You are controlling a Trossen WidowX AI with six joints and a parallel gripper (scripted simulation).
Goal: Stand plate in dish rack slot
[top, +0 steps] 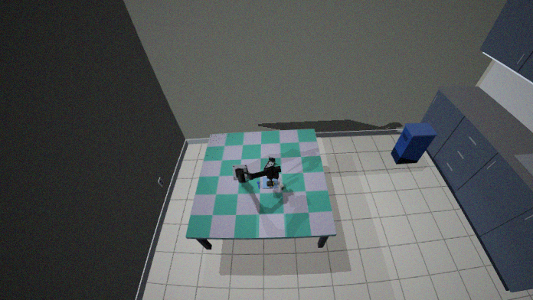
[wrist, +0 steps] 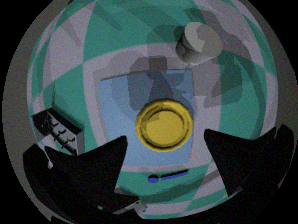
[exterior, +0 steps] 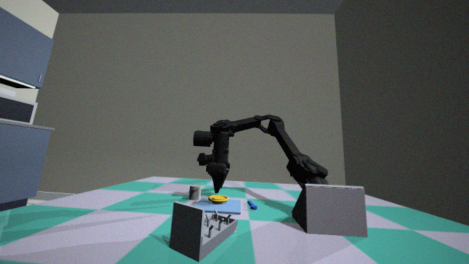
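The yellow plate lies 30 mm below my gripper tip. Also, from my gripper tip: blue spoon: 120 mm behind, 40 mm below; cup: 100 mm ahead, 40 mm to the right, 20 mm below; light blue mat: 40 mm below, 20 mm to the left, 10 mm behind.
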